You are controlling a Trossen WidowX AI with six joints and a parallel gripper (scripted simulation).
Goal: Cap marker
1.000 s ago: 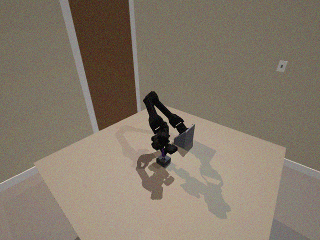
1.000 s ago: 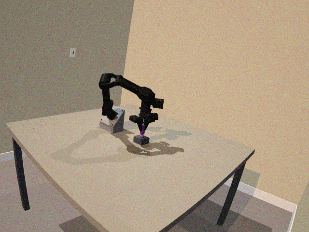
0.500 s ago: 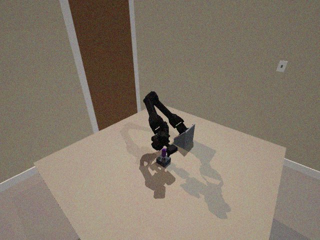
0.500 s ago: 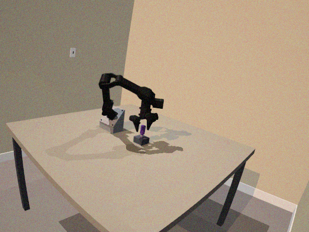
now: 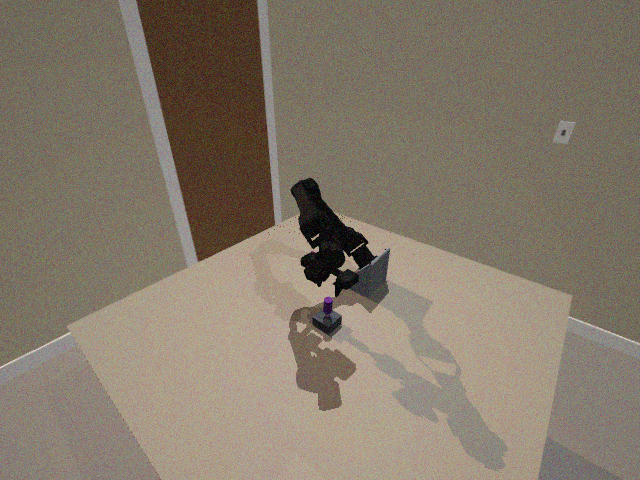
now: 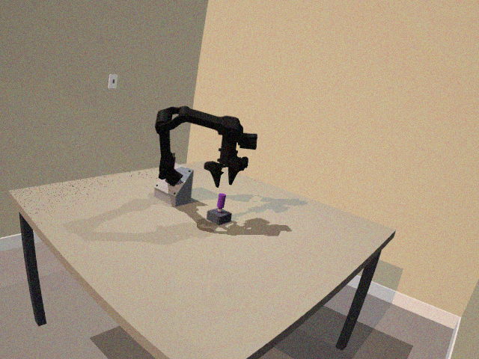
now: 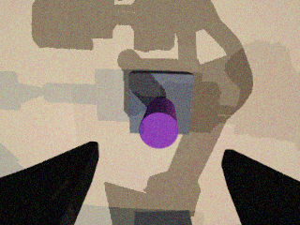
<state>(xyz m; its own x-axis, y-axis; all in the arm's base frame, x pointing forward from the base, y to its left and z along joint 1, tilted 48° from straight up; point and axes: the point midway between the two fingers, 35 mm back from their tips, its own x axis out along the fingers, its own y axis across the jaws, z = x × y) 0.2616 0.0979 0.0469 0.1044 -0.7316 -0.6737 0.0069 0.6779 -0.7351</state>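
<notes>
Now: the purple cap 60 mm below my gripper tip.
</notes>
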